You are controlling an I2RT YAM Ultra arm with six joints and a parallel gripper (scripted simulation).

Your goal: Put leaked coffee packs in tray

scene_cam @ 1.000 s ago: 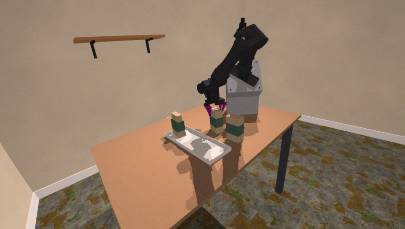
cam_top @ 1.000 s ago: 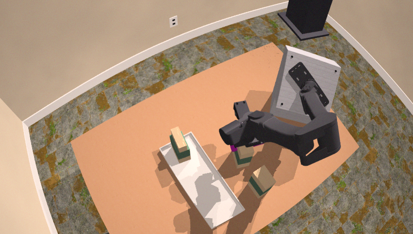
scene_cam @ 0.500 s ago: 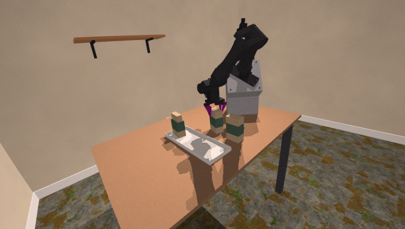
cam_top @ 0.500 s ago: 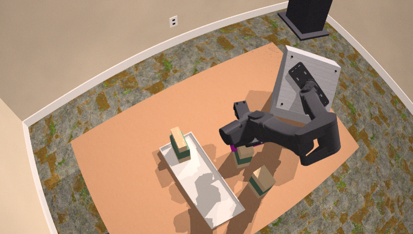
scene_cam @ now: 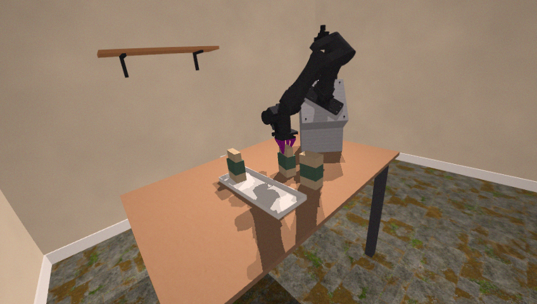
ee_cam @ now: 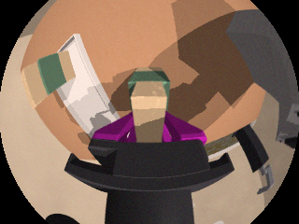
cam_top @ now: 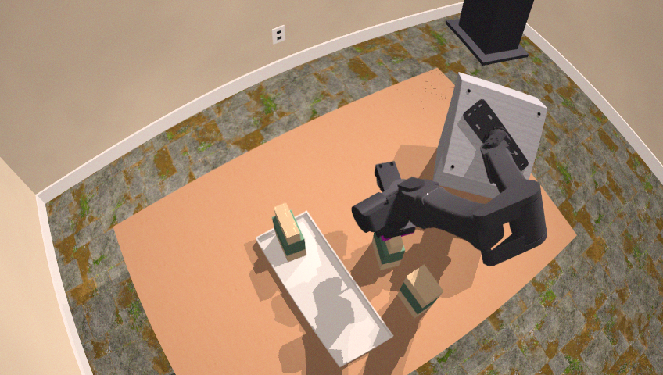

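My gripper is now 180 mm short of the white tray, 110 mm above it and 30 mm to the right of it.
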